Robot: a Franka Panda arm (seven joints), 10 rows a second.
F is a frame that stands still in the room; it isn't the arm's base.
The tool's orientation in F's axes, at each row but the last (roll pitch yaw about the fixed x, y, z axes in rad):
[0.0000, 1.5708, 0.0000]
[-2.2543, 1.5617, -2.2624]
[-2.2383, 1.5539, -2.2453]
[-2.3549, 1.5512, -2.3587]
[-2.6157, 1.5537, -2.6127]
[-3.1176, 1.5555, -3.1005]
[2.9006, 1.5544, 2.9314]
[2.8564, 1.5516, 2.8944]
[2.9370, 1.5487, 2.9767]
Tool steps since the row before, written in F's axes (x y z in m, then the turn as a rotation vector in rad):
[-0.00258, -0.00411, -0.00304, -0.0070, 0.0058, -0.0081]
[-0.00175, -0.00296, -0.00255, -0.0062, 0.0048, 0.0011]
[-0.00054, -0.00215, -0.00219, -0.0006, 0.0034, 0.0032]
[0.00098, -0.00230, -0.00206, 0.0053, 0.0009, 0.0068]
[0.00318, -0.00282, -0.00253, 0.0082, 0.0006, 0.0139]
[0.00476, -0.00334, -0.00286, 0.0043, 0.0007, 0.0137]
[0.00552, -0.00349, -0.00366, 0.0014, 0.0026, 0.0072]
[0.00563, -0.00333, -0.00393, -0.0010, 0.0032, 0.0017]
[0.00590, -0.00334, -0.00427, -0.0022, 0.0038, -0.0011]
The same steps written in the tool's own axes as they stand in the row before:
[0.00304, -0.00411, -0.00258, 0.0081, 0.0058, -0.0070]
[0.00258, -0.00296, -0.00171, -0.0011, 0.0047, -0.0062]
[0.00222, -0.00212, -0.00050, -0.0032, 0.0034, -0.0007]
[0.00208, -0.00227, 0.00102, -0.0069, 0.0008, 0.0052]
[0.00251, -0.00281, 0.00321, -0.0140, 0.0005, 0.0080]
[0.00279, -0.00342, 0.00475, -0.0138, 0.0006, 0.0041]
[0.00356, -0.00367, 0.00547, -0.0072, 0.0026, 0.0014]
[0.00381, -0.00356, 0.00557, -0.0017, 0.0032, -0.0009]
[0.00413, -0.00359, 0.00585, 0.0012, 0.0039, -0.0020]

